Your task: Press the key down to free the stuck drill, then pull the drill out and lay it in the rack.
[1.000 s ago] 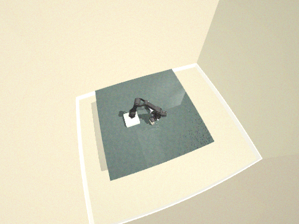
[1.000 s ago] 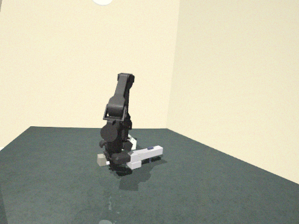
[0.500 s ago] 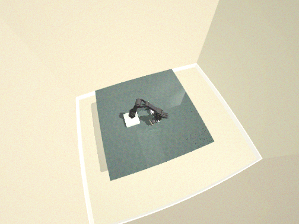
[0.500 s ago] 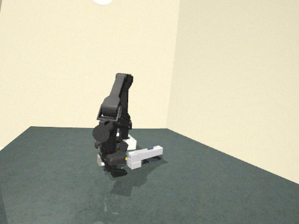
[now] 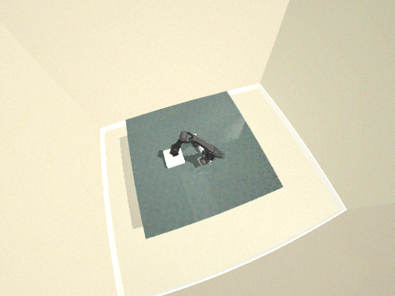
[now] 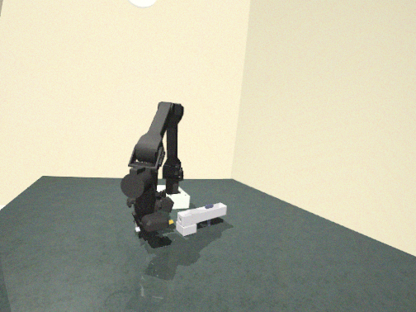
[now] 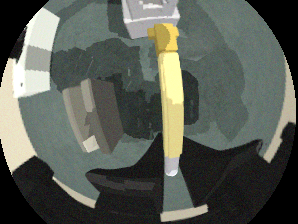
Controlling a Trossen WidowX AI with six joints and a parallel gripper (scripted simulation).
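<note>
Now: the yellow drill 40 mm to the left of my gripper tip and 40 mm above it. Round my gripper tip: key (230 mm to the left, 40 mm above); then grey slatted rack (80 mm behind, 40 mm to the left, 10 mm above); then fixture (200 mm to the left, 40 mm above).
</note>
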